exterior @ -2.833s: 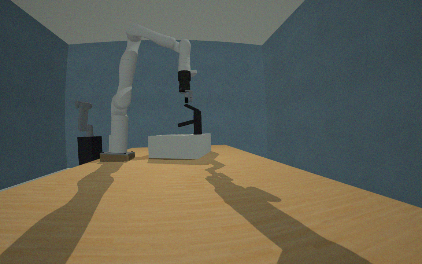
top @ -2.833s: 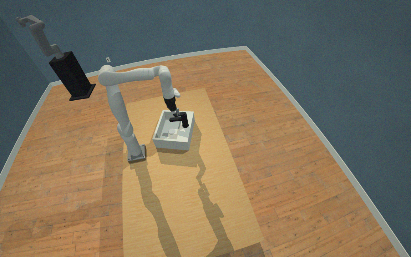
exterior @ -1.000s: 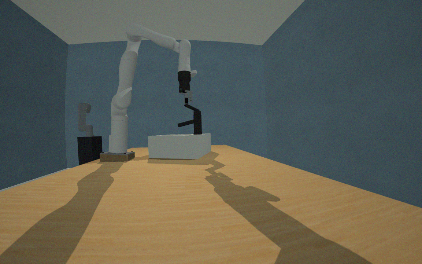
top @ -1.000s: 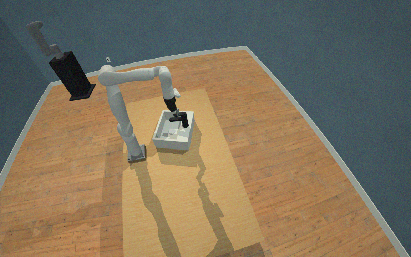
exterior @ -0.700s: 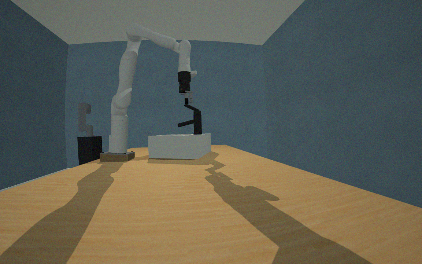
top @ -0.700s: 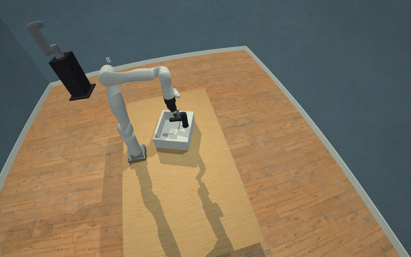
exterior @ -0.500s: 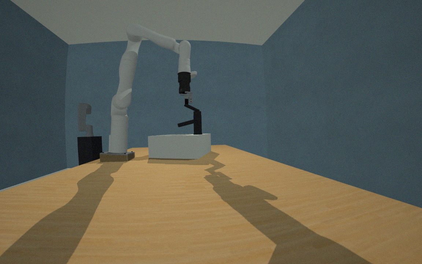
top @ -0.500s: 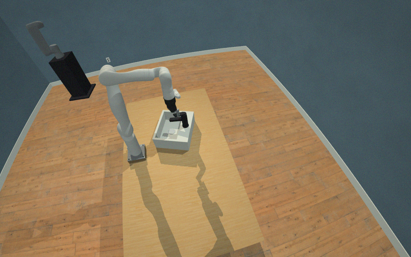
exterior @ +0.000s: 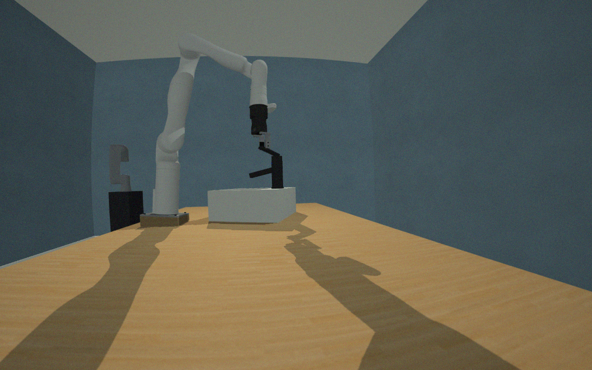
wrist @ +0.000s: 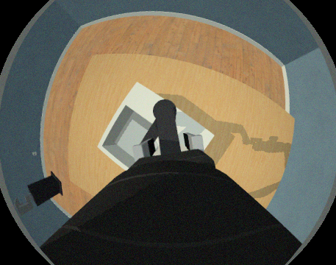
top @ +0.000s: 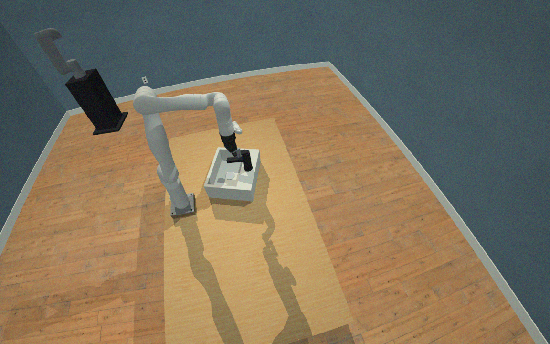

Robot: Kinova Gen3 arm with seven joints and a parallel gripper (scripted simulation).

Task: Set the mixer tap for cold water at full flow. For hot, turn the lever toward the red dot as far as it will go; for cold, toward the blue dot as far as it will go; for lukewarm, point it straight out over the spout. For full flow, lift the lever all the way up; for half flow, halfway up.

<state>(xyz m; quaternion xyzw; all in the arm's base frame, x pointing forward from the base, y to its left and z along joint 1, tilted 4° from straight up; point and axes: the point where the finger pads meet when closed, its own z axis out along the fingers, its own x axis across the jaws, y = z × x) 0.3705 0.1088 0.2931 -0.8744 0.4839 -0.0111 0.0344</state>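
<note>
The lever is 3 cm below my hand, 2 cm ahead of it and 1 cm to the left of it. The rest, counted from my hand: white basin (27 cm below, 7 cm behind, 6 cm to the left).
</note>
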